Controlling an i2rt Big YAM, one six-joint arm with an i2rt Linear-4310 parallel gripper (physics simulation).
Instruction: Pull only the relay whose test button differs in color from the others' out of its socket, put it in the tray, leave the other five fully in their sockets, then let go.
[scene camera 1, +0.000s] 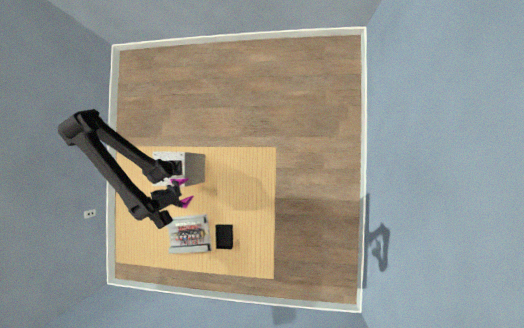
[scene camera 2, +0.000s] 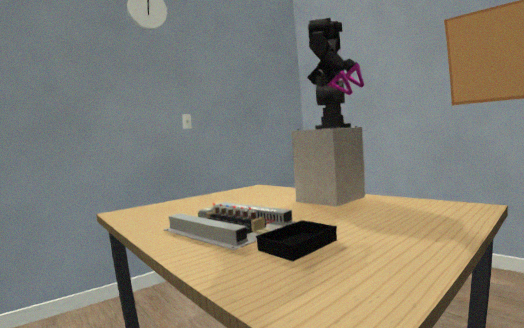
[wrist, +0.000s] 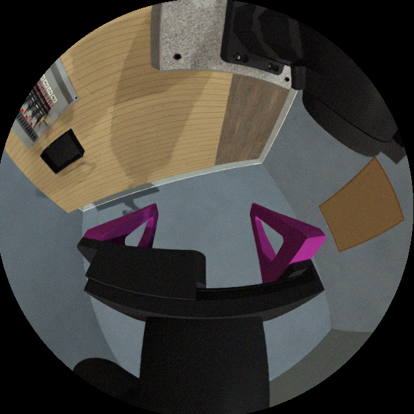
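Where they show: gripper, fingertip midpoint: (scene camera 1: 190, 187) (scene camera 2: 357, 90); arm's base, origin of the base link: (scene camera 1: 172, 167) (scene camera 2: 332, 128).
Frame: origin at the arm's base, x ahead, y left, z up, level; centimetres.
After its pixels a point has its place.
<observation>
My gripper (scene camera 1: 190, 189) @(x 9.9, y 17.4, z 11.6 cm) (scene camera 2: 353, 83) @(x 9.9, y 17.4, z 11.6 cm) (wrist: 203, 208) is open and empty, with magenta fingers, high above the table and away from the panel. The relays (scene camera 2: 237, 213) @(x 48.9, y -0.8, z -23.3 cm) stand in a row of sockets on a grey panel (scene camera 1: 206, 231) @(x 46.1, y 7.9, z -28.1 cm) (scene camera 2: 207, 230) (wrist: 64, 86). Most visible test buttons look red; a blue spot (scene camera 2: 227, 206) @(x 49.7, y -4.4, z -21.5 cm) shows toward the left of the row in scene camera 2. Its exact relay is too small to tell. The black tray (scene camera 1: 224, 225) @(x 40.5, y 22.3, z -25.2 cm) (scene camera 2: 277, 248) @(x 56.7, y 22.7, z -26.4 cm) (wrist: 71, 162) stands beside the panel, and no relay is visible in it.
The panel has raised grey wire ducts along two sides, with red wiring between them. The arm's grey pedestal (scene camera 1: 195, 169) @(x 1.3, y 7.6, z -13.7 cm) (scene camera 2: 314, 167) @(x 10.6, y -2.1, z -14.3 cm) (wrist: 195, 55) stands on the wooden table (scene camera 1: 250, 200) @(x 23.6, y 40.3, z -28.4 cm) (scene camera 2: 400, 240) @(x 33.6, y 40.4, z -28.4 cm) (wrist: 100, 100). A brown board (scene camera 2: 485, 55) (wrist: 362, 207) hangs on the wall.
</observation>
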